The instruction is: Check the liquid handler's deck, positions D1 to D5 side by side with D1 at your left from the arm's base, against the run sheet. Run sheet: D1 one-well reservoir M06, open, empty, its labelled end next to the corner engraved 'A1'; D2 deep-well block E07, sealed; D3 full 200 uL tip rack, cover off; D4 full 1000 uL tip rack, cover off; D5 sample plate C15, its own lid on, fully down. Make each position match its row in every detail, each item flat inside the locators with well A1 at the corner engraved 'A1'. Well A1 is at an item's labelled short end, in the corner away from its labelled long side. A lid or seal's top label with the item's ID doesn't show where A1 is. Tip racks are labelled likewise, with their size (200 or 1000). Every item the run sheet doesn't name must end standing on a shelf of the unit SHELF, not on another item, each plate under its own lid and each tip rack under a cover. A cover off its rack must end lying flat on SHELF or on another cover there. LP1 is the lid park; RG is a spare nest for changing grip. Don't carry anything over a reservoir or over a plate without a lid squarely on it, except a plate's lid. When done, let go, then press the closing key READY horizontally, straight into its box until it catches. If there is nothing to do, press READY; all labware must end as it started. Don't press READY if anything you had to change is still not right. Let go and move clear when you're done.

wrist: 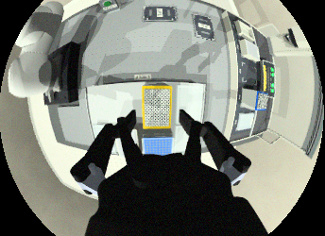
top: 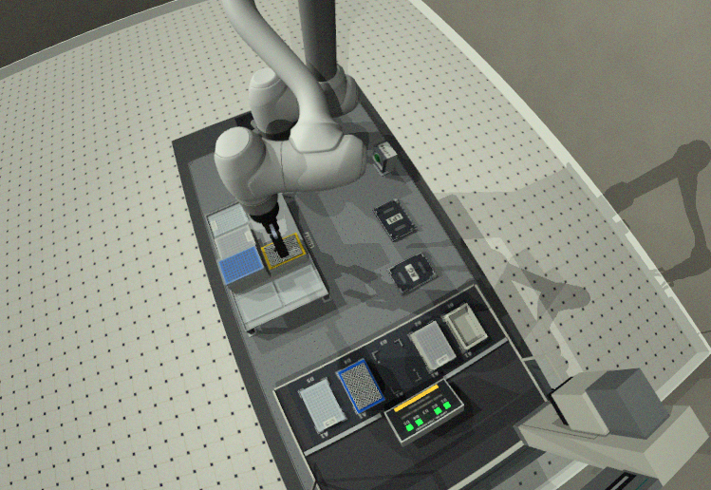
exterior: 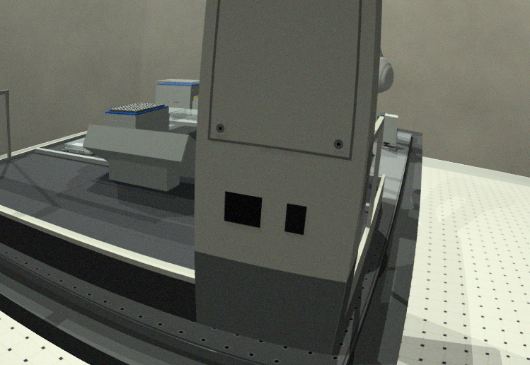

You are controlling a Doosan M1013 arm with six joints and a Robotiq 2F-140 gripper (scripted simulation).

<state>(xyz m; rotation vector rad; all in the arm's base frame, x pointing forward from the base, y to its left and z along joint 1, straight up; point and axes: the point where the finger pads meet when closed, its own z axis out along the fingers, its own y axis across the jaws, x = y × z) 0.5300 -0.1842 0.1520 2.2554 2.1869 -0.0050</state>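
Right now my hand is 1 cm past the yellow-rimmed tip rack, 1 cm to the right of it and 11 cm above it. The rest, counted from my hand: blue-rimmed tip rack: 48 cm ahead, 3 cm to the left, 10 cm below; shelf unit: 5 cm behind, 7 cm to the right, 16 cm below; spare nest: 23 cm ahead, 36 cm to the left, 21 cm below.
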